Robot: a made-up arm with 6 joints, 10 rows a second.
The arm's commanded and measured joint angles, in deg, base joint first. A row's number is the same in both.
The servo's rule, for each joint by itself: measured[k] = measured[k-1] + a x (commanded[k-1-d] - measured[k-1]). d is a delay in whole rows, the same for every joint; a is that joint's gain. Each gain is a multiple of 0.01, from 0.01 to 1. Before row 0 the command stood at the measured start. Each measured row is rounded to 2 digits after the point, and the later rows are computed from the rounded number. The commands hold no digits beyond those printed.
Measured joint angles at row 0:
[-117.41 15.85 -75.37 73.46 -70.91 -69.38]
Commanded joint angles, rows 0 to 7:
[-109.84 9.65 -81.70 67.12 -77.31 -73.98]
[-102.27 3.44 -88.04 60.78 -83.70 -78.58]
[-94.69 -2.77 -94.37 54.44 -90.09 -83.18]
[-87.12 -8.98 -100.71 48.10 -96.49 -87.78]
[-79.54 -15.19 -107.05 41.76 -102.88 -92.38]
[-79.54 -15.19 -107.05 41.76 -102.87 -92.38]
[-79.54 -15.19 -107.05 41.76 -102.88 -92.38]
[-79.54 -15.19 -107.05 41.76 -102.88 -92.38]
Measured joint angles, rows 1 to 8:
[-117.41 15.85 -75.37 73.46 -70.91 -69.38]
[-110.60 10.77 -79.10 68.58 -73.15 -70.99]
[-103.10 4.76 -84.37 62.57 -76.84 -73.65]
[-95.53 -1.41 -90.27 56.31 -81.48 -76.99]
[-87.96 -7.62 -96.43 49.99 -86.73 -80.77]
[-80.38 -13.83 -102.70 43.65 -92.38 -84.83]
[-79.62 -14.95 -105.27 42.19 -96.05 -87.47]
[-79.55 -15.15 -106.32 41.86 -98.44 -89.19]
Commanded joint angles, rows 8 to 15:
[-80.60 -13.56 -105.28 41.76 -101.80 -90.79]
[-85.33 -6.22 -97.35 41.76 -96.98 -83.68]
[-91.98 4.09 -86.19 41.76 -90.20 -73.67]
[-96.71 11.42 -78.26 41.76 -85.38 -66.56]
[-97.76 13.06 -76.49 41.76 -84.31 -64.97]
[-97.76 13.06 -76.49 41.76 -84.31 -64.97]
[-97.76 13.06 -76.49 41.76 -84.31 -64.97]
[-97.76 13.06 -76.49 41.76 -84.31 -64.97]
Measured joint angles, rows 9 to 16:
[-79.54 -15.18 -106.75 41.78 -99.99 -90.31]
[-80.49 -13.85 -105.88 41.76 -100.62 -90.48]
[-84.85 -7.59 -100.85 41.76 -99.35 -88.10]
[-91.27 1.99 -92.20 41.76 -96.15 -83.05]
[-96.17 9.72 -83.98 41.76 -92.38 -77.28]
[-97.60 12.46 -79.56 41.76 -89.56 -72.97]
[-97.74 12.95 -77.75 41.76 -87.72 -70.17]
[-97.76 13.04 -77.01 41.76 -86.53 -68.35]

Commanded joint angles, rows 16 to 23:
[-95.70 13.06 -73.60 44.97 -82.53 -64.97]
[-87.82 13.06 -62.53 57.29 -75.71 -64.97]
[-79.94 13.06 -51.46 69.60 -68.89 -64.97]
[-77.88 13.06 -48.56 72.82 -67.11 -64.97]
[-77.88 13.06 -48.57 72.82 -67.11 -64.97]
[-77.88 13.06 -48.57 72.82 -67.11 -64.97]
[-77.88 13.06 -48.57 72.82 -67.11 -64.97]
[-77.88 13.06 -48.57 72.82 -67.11 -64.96]
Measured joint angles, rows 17 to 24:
[-97.76 13.06 -76.70 41.76 -85.75 -67.17]
[-95.91 13.06 -74.87 44.23 -84.62 -66.40]
[-88.63 13.06 -67.59 54.29 -81.50 -65.90]
[-80.81 13.06 -58.07 66.08 -77.09 -65.57]
[-78.17 13.06 -52.46 71.27 -73.60 -65.36]
[-77.91 13.06 -50.16 72.46 -71.33 -65.22]
[-77.88 13.06 -49.22 72.74 -69.85 -65.13]
[-77.88 13.06 -48.84 72.80 -68.89 -65.07]

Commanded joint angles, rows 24 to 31:
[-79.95 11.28 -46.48 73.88 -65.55 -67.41]
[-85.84 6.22 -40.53 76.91 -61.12 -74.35]
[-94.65 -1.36 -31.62 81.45 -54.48 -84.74]
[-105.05 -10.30 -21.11 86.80 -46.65 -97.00]
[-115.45 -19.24 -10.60 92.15 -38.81 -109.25]
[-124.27 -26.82 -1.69 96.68 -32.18 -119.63]
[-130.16 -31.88 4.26 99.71 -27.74 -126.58]
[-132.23 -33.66 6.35 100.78 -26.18 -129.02]
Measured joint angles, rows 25 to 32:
[-77.88 13.06 -48.68 72.82 -68.27 -65.03]
[-79.74 11.60 -47.38 73.64 -67.32 -65.86]
[-85.23 7.19 -43.34 76.16 -65.15 -68.83]
[-93.71 0.18 -36.43 80.23 -61.42 -74.40]
[-103.92 -8.41 -27.39 85.29 -56.25 -82.31]
[-114.30 -17.29 -17.48 90.57 -50.15 -91.74]
[-123.27 -25.10 -8.16 95.27 -43.86 -101.50]
[-129.47 -30.66 -0.83 98.69 -38.22 -110.28]

